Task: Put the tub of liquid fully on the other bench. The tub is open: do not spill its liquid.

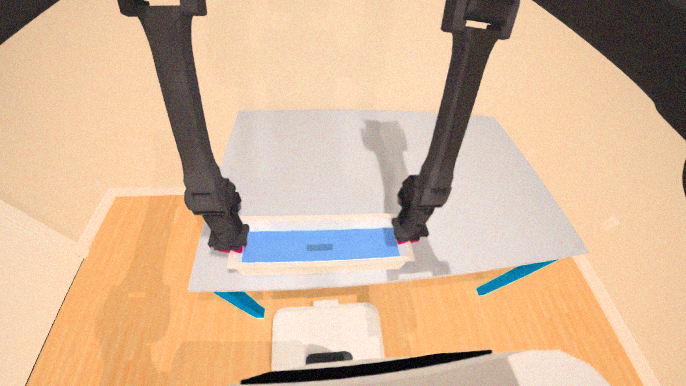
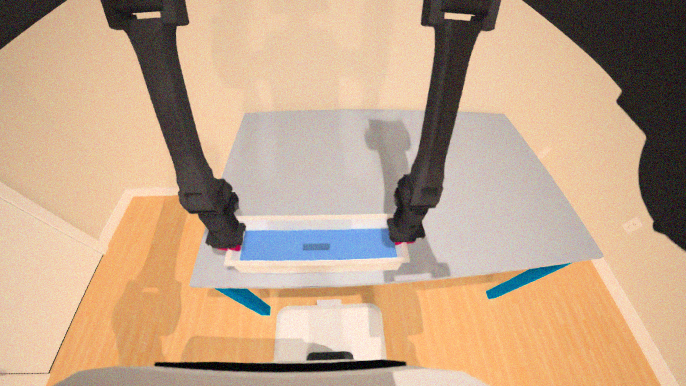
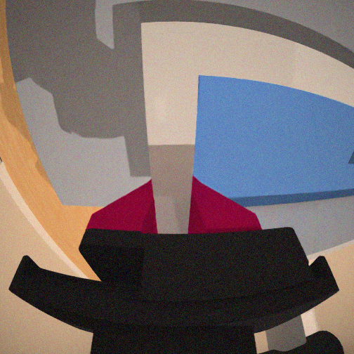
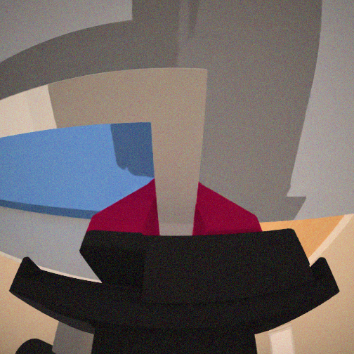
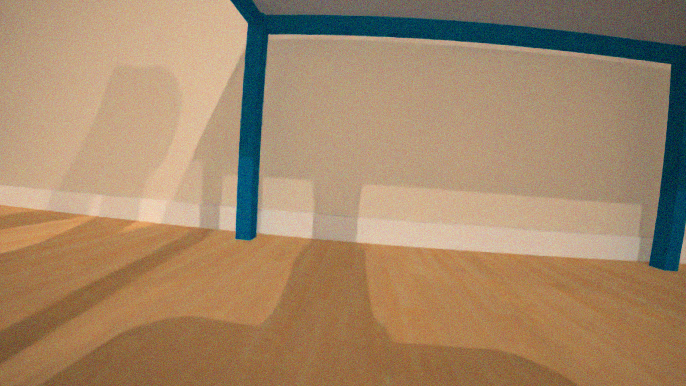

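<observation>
The open tub (image 1: 320, 269) (image 2: 320, 267) (image 3: 170, 100) (image 4: 180, 110) is long and cream-white, with blue liquid (image 1: 280, 245) (image 2: 275, 245) (image 3: 270, 140) (image 4: 60, 170) inside. It looks level, over the near left part of the grey bench (image 1: 310, 160) (image 2: 310, 160), inside its edges. Whether its base touches the top is hidden. My left gripper (image 1: 231, 249) (image 2: 230, 247) (image 3: 173, 177) is shut on the tub's left end wall. My right gripper (image 1: 407, 242) (image 2: 405, 243) (image 4: 174, 178) is shut on its right end wall. No spilled liquid shows.
The bench's blue legs (image 1: 242, 304) (image 2: 246, 301) (image 5: 248, 140) stand on the wooden floor (image 1: 125, 250) (image 2: 465, 330) (image 5: 450, 295). A beige wall (image 1: 310, 55) (image 2: 310, 55) (image 5: 450, 120) is behind it. My white base (image 1: 325, 325) (image 2: 327, 327) is in front of its near edge.
</observation>
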